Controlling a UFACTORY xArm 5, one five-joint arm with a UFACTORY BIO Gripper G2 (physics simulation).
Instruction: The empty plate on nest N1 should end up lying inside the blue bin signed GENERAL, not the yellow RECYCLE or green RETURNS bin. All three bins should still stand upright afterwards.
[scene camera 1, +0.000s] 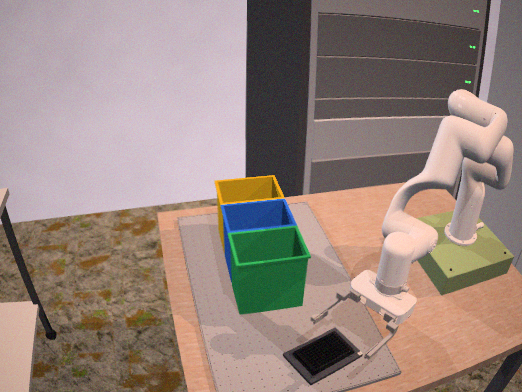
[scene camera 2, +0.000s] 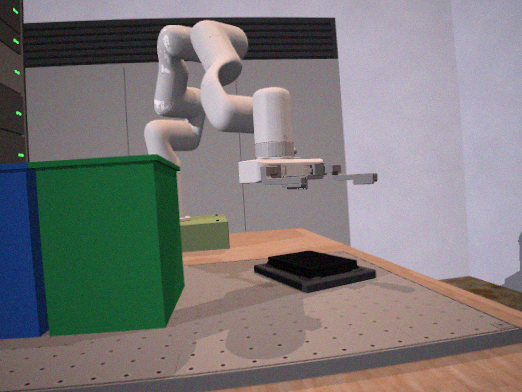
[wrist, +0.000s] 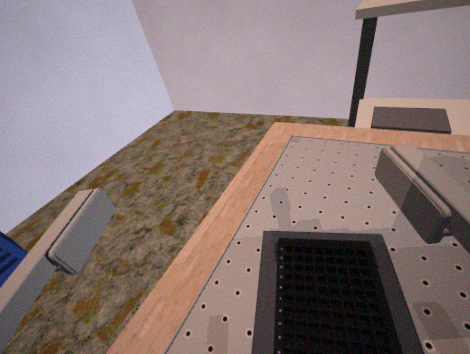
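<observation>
The empty plate is black with a grid of wells. It lies flat in the dark grey nest near the mat's front end. My gripper is open and empty, high above the plate, with its fingers spread wide. The blue bin stands upright between the yellow bin and the green bin, which also stand upright. No bin signs can be read. The inside bottom of the blue bin is hidden.
The bins and nest stand on a grey perforated mat on a wooden table. The arm's green base block is at the table's right in scene camera 1. A dark server rack stands behind.
</observation>
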